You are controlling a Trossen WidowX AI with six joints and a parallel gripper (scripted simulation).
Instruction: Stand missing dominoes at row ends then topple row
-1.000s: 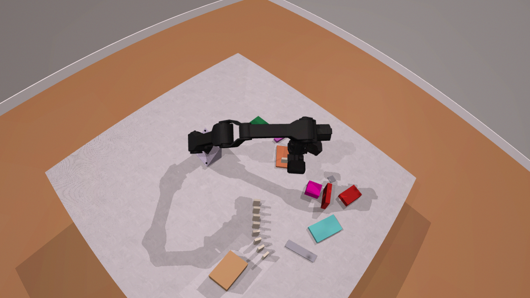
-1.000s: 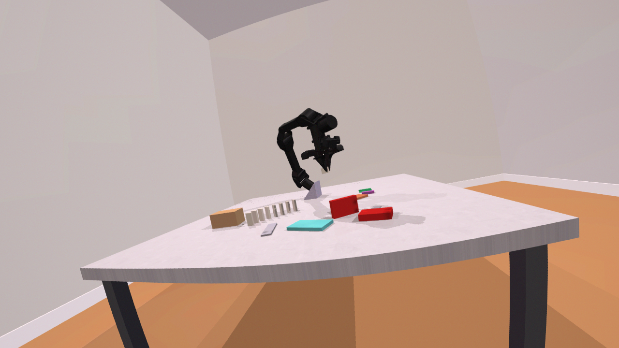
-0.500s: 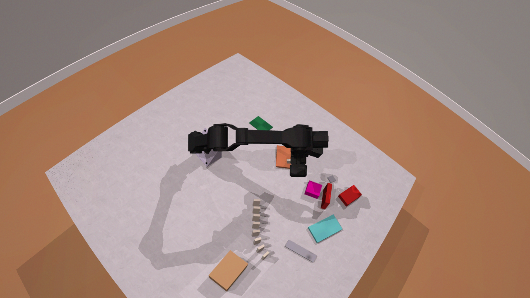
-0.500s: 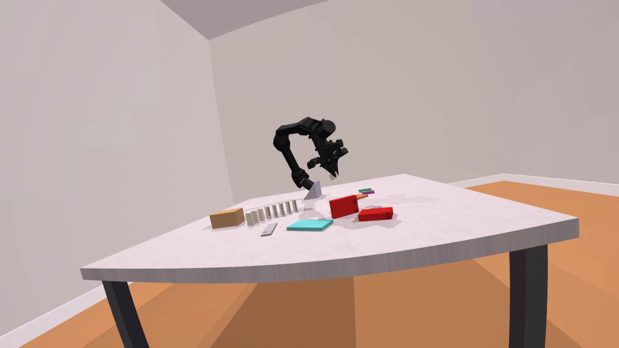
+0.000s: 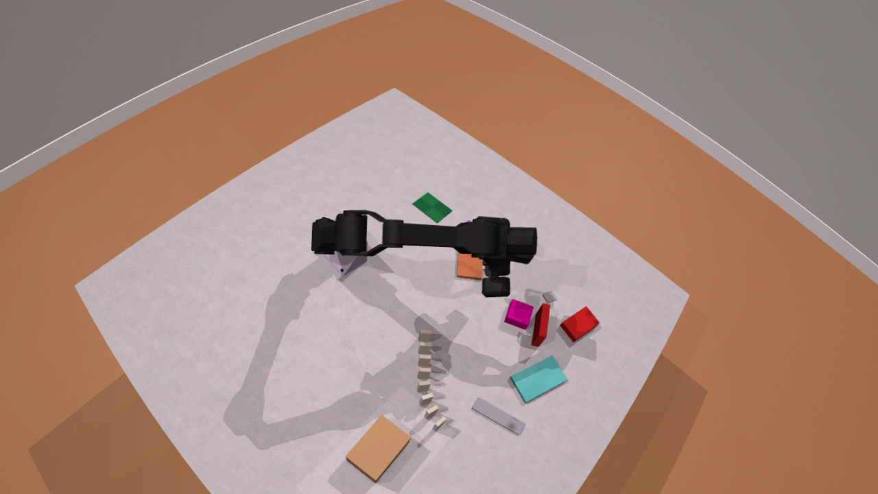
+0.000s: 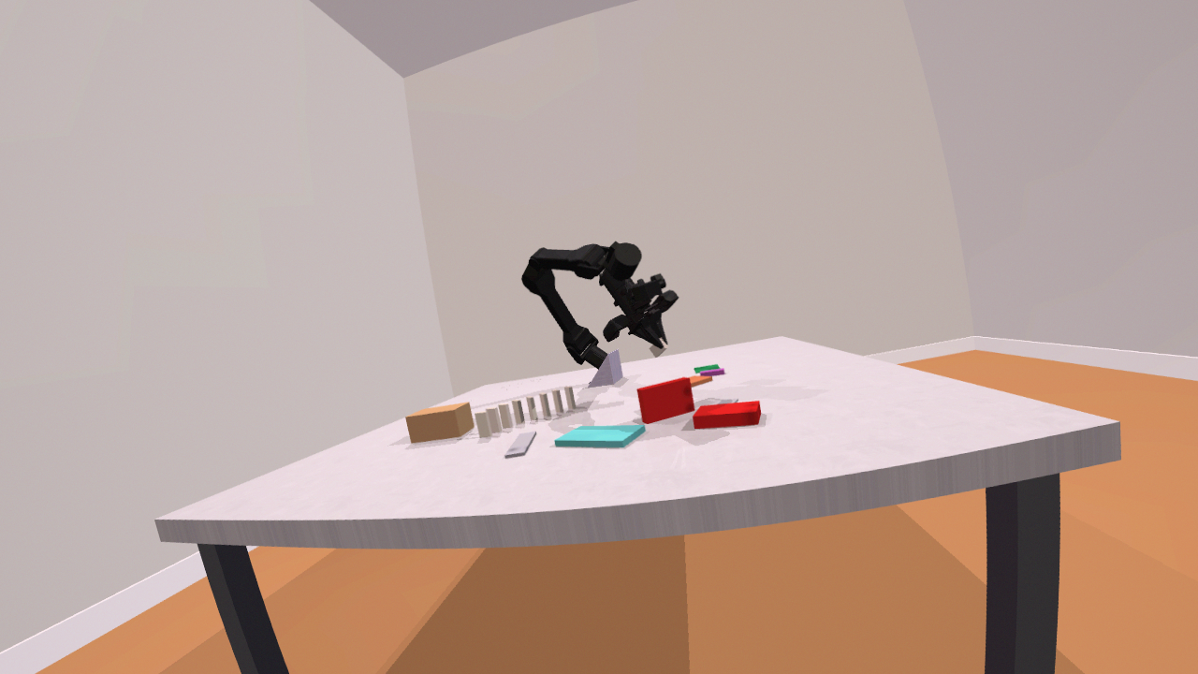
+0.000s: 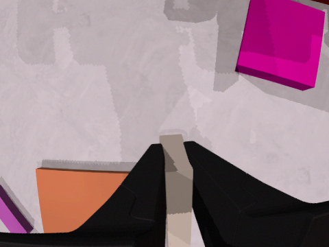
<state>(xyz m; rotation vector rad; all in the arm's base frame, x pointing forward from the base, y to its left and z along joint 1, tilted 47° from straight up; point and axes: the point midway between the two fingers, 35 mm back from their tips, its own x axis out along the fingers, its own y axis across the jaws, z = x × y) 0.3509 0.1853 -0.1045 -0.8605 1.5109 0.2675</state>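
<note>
Now: the magenta cube 10 cm below my gripper tip, 10 cm ahead of it and 1 cm to the right of it. Round my gripper tip: orange slab: 11 cm behind, 10 cm below, 3 cm to the left; cyan slab: 25 cm ahead, 10 cm to the right, 10 cm below; small grey cube: 12 cm ahead, 11 cm to the left, 11 cm below.
</note>
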